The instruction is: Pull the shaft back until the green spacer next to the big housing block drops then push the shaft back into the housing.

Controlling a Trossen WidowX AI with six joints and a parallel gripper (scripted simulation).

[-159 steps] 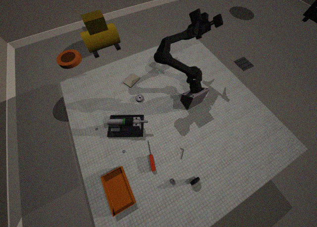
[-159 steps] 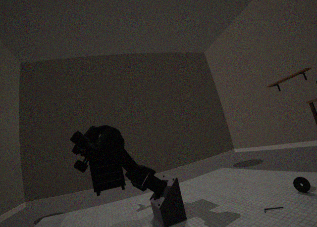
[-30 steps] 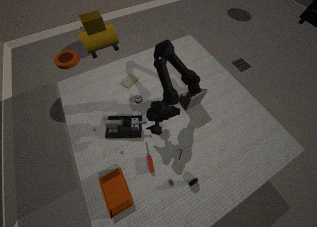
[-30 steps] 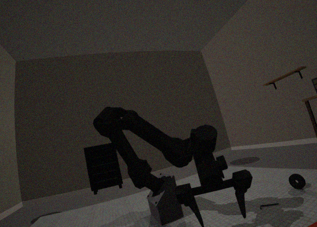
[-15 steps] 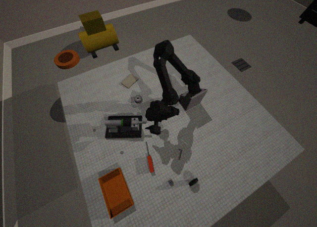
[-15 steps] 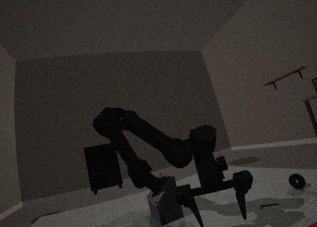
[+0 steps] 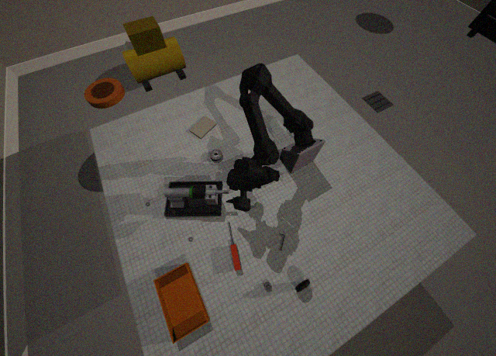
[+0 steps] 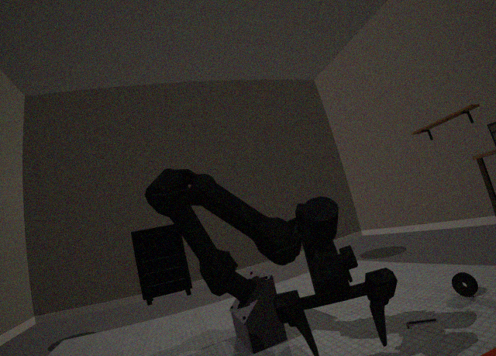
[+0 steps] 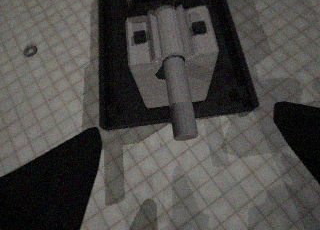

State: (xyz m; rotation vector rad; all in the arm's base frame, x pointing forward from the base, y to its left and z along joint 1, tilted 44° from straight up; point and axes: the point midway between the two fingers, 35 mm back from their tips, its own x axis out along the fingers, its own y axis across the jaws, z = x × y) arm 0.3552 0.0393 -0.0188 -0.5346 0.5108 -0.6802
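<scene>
My gripper tip is now 70 mm short of the grey shaft, 40 mm to the left of it and 20 mm above it. Also, from my gripper tip: dark spacer 90 mm ahead, 50 mm to the right, 20 mm below; then green spacer 130 mm ahead, 60 mm to the right, 20 mm below; then orange tray 300 mm ahead, 260 mm to the left, 90 mm below.
</scene>
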